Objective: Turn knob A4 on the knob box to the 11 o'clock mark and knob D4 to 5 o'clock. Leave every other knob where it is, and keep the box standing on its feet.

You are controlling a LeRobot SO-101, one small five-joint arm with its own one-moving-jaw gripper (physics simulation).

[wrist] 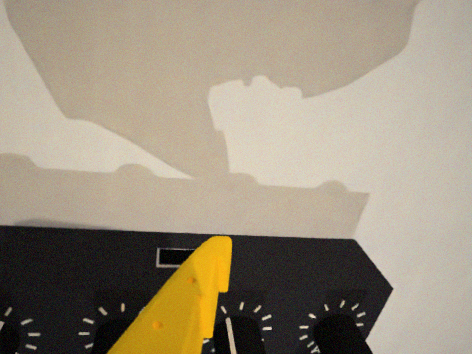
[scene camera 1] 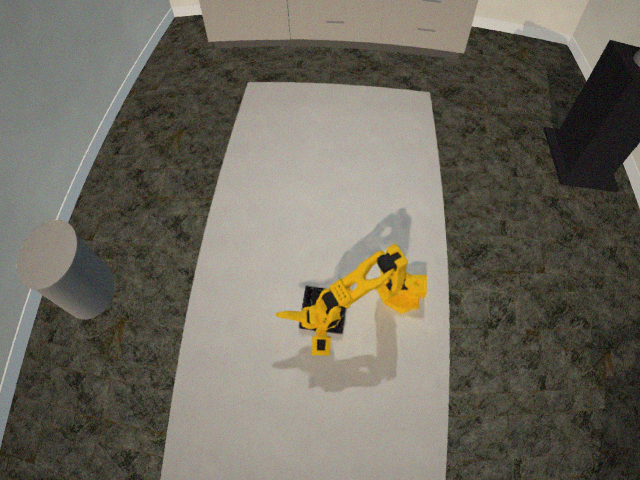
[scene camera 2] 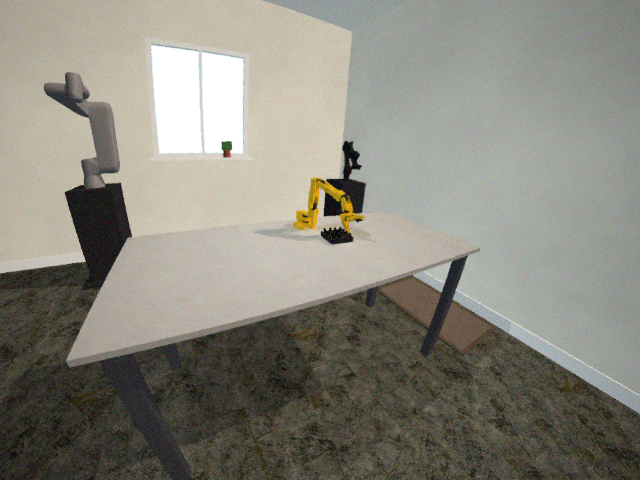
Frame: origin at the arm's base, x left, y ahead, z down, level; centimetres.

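Where they show: hand, its tool point: (wrist: 230, 257) (scene camera 2: 349, 234); arm's base, origin of its link: (scene camera 1: 394, 292) (scene camera 2: 306, 227).
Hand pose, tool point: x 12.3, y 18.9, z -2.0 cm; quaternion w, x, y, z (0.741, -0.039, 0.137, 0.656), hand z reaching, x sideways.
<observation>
Each offset is from my tool point to the top centre of the thing. "spot": to the spot under its first point. Level surfaces: height alone.
The black knob box @[dx -6.0, dy -1.2, dz -1.8 cm] (scene camera 1: 311, 294) (scene camera 2: 338, 239) (wrist: 290, 260) lies flat on the table, partly under the arm in scene view 1. My gripper (scene camera 1: 303, 318) (scene camera 2: 355, 225) is fully open, over the box's side away from the arm's base. In the wrist view one notched jaw (wrist: 200, 290) shows, its tip over the box's edge strip beside a small framed window @[spot: dx -0.6, dy -1.3, dz +0.7 cm] (wrist: 172, 257). A knob @[spot: dx -1.5, dy +0.4, dz -0.9 cm] (wrist: 245, 337) with a white pointer line stands right of the jaw, another knob @[spot: dx -1.7, dy +2.7, dz -0.8 cm] (wrist: 337, 332) farther right. A knob @[spot: dx -1.4, dy -2.5, dz -0.8 cm] (wrist: 111, 337) to the left is partly hidden by the jaw. I cannot read any knob labels.
The white table @[dz +2.0 cm] (scene camera 1: 320, 180) (scene camera 2: 222, 279) carries the arm's yellow base (scene camera 1: 405, 297) (scene camera 2: 305, 219), close beside the box. The arm's shadow falls on the table past the box. A grey cylinder (scene camera 1: 82, 289) and dark pedestals (scene camera 2: 100, 222) (scene camera 2: 351, 193) stand off the table.
</observation>
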